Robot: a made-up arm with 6 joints.
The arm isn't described. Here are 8 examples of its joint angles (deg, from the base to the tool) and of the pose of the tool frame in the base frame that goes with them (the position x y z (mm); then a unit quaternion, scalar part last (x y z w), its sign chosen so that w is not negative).
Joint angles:
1: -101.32 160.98 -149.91 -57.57 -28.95 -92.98
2: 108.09 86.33 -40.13 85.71 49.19 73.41
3: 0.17 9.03 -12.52 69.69 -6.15 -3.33
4: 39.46 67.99 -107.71 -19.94 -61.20 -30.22
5: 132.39 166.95 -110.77 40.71 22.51 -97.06
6: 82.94 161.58 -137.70 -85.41 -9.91 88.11
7: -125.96 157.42 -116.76 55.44 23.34 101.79
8: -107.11 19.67 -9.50 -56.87 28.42 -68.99
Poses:
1: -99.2 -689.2 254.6 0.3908 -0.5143 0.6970 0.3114
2: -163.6 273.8 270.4 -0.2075 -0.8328 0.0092 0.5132
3: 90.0 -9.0 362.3 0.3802 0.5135 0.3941 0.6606
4: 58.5 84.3 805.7 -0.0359 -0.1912 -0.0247 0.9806
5: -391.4 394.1 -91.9 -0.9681 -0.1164 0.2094 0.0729
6: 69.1 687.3 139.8 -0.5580 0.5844 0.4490 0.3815
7: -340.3 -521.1 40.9 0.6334 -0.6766 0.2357 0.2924
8: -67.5 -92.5 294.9 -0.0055 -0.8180 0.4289 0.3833
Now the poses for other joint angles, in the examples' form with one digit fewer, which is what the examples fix.
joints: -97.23 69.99 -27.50 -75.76 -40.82 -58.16
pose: 26 -262 293 -0.395 0.715 -0.574 0.061
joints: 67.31 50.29 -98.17 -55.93 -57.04 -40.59
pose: -62 19 774 -0.079 -0.368 -0.110 0.920
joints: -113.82 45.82 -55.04 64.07 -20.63 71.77
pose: -102 -157 571 0.373 -0.414 0.060 0.828
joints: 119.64 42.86 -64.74 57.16 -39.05 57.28
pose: -13 122 648 -0.224 -0.349 -0.867 0.277
